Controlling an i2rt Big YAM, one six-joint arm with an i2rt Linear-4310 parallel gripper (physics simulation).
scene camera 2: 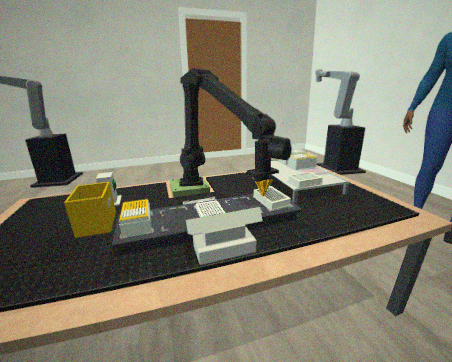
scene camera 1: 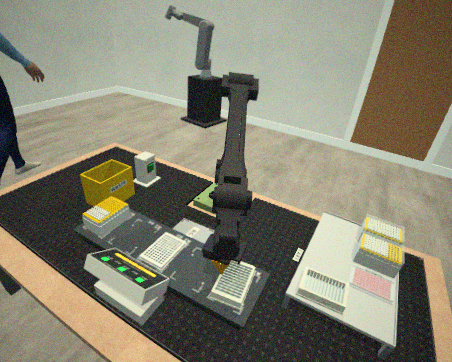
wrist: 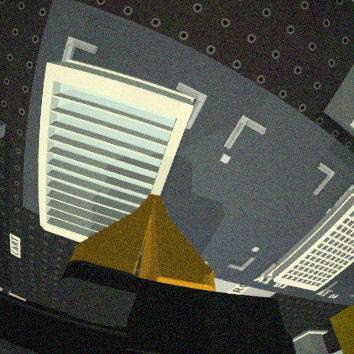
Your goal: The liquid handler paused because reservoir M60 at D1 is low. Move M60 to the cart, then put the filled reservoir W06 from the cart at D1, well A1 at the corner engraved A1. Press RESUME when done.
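Places are measured from the arm's base along level axes (x ahead, y left, z up), in metres.
Pixels of known places: gripper, fingertip midpoint: [scene camera 2: 262,195] [scene camera 1: 221,272] [wrist: 152,201]; arm's base at its link origin: [scene camera 2: 191,183].
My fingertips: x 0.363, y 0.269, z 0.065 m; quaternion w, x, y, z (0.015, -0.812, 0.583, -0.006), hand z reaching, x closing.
Observation:
Ahead of a thing's pixels: the offset from my fingertips to its top centre. "pt": to the spot under its first point. Level surfaces: height alone.
A cream reservoir {dz +0.003, dx -0.009, dy +0.038 m} [scene camera 1: 235,282] [scene camera 2: 272,197] [wrist: 110,145], apparently M60, rests at the right end of the dark deck {dz -0.033 m} [scene camera 1: 194,272] [wrist: 285,150]. In the wrist view its far left corner lies outside the corner bracket {pt dz -0.029, dx +0.050, dy +0.096 m} [wrist: 75,46]. My gripper [scene camera 1: 220,269] [scene camera 2: 263,193] [wrist: 152,201] is shut and empty, pointing down, with its tips at or just above the reservoir's inner side edge; contact is unclear. A second reservoir {dz +0.010, dx -0.144, dy +0.244 m} [scene camera 1: 322,289] [scene camera 2: 306,179], apparently W06, sits on the front of the white cart [scene camera 1: 320,240]. Labels are unreadable. The control panel {pt dz +0.038, dx +0.182, dy -0.168 m} [scene camera 1: 127,269] has several green marks; RESUME is not legible.
A white well plate {dz -0.019, dx +0.036, dy -0.200 m} [scene camera 1: 164,250] [scene camera 2: 210,208] [wrist: 325,250] stands mid-deck. A yellow-topped tip box {dz +0.031, dx +0.079, dy -0.444 m} [scene camera 1: 106,214] [scene camera 2: 135,215] and the yellow waste bin {dz +0.054, dx -0.039, dy -0.629 m} [scene camera 1: 107,186] [scene camera 2: 90,212] are at the left. The cart also bears tip boxes {dz +0.049, dx -0.376, dy +0.340 m} [scene camera 1: 380,252] and a pink plate {dz -0.007, dx -0.269, dy +0.353 m} [scene camera 1: 372,283].

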